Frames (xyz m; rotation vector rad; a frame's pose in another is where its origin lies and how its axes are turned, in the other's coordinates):
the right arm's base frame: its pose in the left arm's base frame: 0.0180 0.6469 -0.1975 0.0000 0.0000 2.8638
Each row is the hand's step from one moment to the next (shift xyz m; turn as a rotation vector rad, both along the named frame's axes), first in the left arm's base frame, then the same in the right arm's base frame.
Working: the left arm's base frame: its pose in the right arm's base frame: -0.1601 0.6270 0.1975 0.0000 0.0000 -2.8638

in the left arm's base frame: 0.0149 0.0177 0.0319 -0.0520 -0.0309 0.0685
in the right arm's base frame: -0.0095 -0.0211 0.0319 0.0415 0.0440 0.0685
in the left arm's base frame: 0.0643 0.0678 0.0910 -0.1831 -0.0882 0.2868
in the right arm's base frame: -0.0432 -0.0828 0.0910 0.1519 0.1350 0.2868
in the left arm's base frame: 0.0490 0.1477 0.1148 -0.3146 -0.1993 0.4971
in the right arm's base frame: -0.0066 -0.1555 0.1148 0.2479 0.2779 0.4971
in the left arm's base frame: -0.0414 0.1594 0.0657 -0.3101 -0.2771 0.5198
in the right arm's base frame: 0.0835 -0.1419 0.0657 0.2222 0.3515 0.5198
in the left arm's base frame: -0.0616 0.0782 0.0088 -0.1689 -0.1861 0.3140
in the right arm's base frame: 0.0807 -0.0583 0.0088 0.1114 0.2253 0.3140
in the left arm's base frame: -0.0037 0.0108 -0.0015 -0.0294 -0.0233 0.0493
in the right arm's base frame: 0.0065 -0.0094 -0.0015 0.0219 0.0305 0.0493
